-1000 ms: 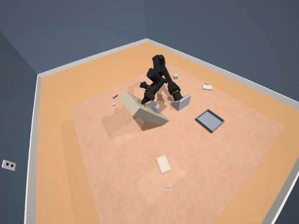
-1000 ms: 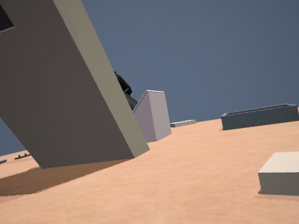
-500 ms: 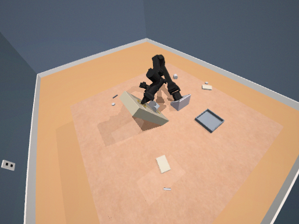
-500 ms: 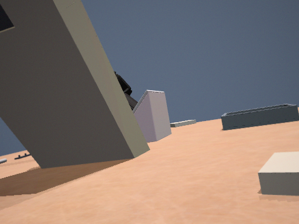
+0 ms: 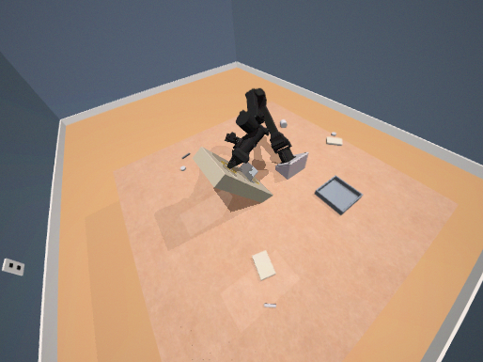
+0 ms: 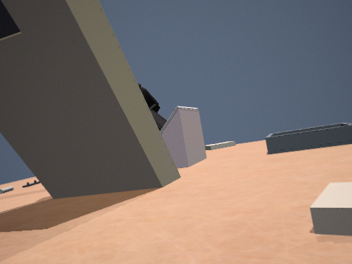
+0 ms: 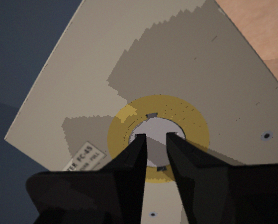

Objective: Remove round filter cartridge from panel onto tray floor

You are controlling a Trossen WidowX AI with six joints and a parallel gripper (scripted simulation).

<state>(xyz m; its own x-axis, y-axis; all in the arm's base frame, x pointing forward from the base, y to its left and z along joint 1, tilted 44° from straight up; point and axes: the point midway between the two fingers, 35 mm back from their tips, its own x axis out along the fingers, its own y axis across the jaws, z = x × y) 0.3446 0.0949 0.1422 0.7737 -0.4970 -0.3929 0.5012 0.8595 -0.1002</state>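
My gripper tip is 10 mm short of the round grey filter cartridge and 10 mm above it. Also, from my gripper tip: beige service panel 80 mm below, 40 mm behind; then tray 390 mm behind, 320 mm to the left, 230 mm below.
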